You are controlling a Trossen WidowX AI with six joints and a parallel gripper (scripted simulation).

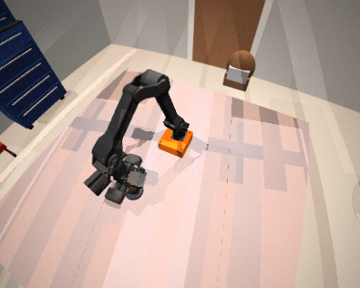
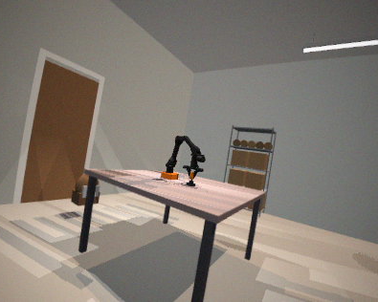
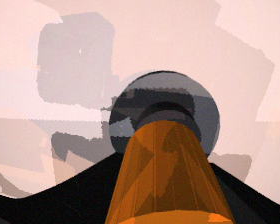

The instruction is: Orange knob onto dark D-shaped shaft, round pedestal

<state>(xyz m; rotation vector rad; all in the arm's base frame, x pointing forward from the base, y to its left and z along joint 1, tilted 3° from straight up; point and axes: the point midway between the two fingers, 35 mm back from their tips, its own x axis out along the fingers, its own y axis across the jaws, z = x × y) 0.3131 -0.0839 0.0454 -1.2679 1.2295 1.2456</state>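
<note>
My gripper tip is now 40 mm above the round pedestal. Also, from my gripper tip: orange knob 20 mm above.
</note>
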